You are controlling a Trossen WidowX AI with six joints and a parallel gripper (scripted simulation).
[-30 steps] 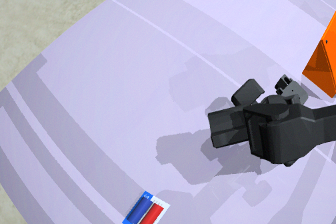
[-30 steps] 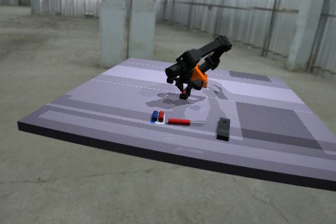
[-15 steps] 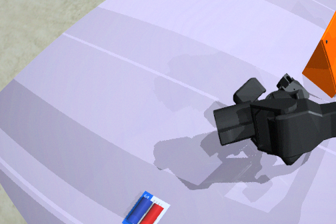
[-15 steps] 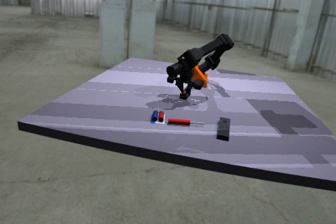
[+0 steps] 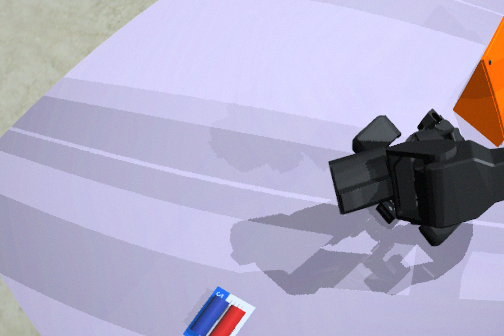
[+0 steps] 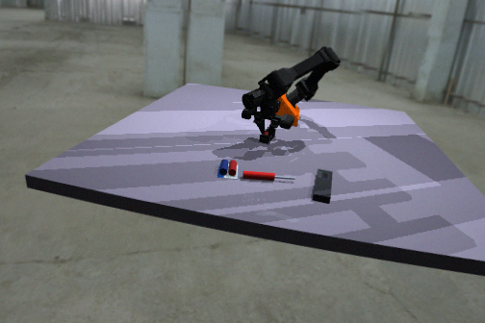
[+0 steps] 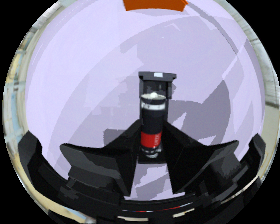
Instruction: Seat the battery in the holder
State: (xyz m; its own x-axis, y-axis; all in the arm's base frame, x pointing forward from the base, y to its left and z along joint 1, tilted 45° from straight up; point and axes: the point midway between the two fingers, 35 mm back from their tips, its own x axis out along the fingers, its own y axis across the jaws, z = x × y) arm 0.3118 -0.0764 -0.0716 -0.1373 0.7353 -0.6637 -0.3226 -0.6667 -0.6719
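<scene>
The battery is 1 cm above my gripper tip. The rest, counted from my gripper tip: blister card 30 cm ahead, 11 cm to the right; then black oblong block 34 cm ahead, 16 cm to the left; then red-handled screwdriver 32 cm ahead, 1 cm to the left.
</scene>
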